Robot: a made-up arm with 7 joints. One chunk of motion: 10 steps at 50 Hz.
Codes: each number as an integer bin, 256 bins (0 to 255) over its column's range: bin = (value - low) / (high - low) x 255, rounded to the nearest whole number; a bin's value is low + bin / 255 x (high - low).
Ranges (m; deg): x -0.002..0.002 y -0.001..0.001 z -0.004..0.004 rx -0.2..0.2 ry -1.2..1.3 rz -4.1..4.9
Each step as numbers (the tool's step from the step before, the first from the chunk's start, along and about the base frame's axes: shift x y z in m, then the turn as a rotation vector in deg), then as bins.
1 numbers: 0.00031 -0.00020 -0.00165 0.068 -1.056 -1.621
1 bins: 147 102 75 171 15 70
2 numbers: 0.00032 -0.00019 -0.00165 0.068 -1.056 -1.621
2 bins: 148 103 75 171 15 70
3 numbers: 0.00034 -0.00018 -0.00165 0.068 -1.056 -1.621
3 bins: 149 105 75 171 15 70
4 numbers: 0.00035 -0.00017 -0.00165 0.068 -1.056 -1.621
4 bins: 150 106 75 171 15 70
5 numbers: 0.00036 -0.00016 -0.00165 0.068 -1.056 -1.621
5 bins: 150 107 75 171 15 70
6 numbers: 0.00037 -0.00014 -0.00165 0.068 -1.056 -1.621
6 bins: 151 110 75 171 15 70
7 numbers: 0.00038 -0.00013 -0.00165 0.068 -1.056 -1.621
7 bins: 152 111 75 171 15 70
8 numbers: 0.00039 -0.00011 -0.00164 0.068 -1.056 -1.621
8 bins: 152 113 75 171 15 70
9 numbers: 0.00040 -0.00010 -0.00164 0.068 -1.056 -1.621
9 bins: 153 115 75 171 15 70
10 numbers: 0.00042 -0.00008 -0.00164 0.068 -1.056 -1.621
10 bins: 154 117 75 171 15 70
